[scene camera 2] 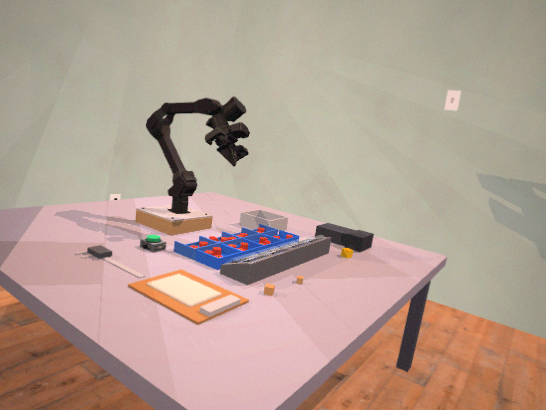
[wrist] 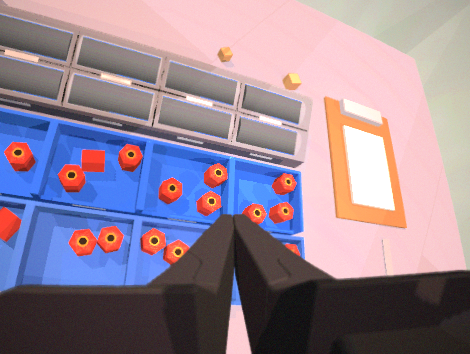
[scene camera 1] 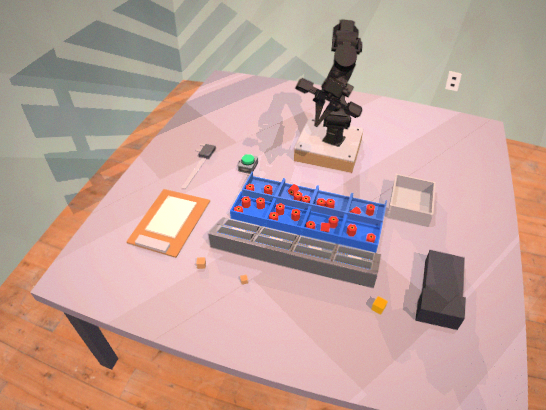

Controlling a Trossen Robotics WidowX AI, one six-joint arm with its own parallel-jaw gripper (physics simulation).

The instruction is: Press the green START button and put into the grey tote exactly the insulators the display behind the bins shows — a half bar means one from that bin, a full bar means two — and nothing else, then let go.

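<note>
My gripper [scene camera 1: 317,123] [scene camera 2: 234,163] [wrist: 232,225] is shut and empty, high above the blue bins [scene camera 1: 250,216] [scene camera 2: 200,256] [wrist: 143,175]. The bins form two rows of compartments holding red insulators [scene camera 1: 295,215] [scene camera 2: 216,251] [wrist: 171,190] with dark, yellow-ringed holes. A plain red face [wrist: 93,160] shows on one piece between two insulators. The grey display [scene camera 1: 295,260] [scene camera 2: 280,264] [wrist: 308,125] lies along the bins; its windows look plain grey, and I make out no coloured bars. The green button [scene camera 1: 247,159] [scene camera 2: 153,238] is on its dark base. The grey tote [scene camera 1: 411,215] [scene camera 2: 255,223] shows no insulators inside in scene camera 1.
An orange clipboard [scene camera 1: 191,220] [scene camera 2: 185,312] [wrist: 341,200] lies beside the display. A dark plug-like block [scene camera 1: 207,151] [scene camera 2: 99,251] and a pale strip [scene camera 1: 194,173] lie near the button. Small orange cubes [scene camera 1: 201,263] [scene camera 1: 243,279], a yellow cube [scene camera 1: 379,305] and a black block [scene camera 1: 442,285] [scene camera 2: 345,237] stand on the table.
</note>
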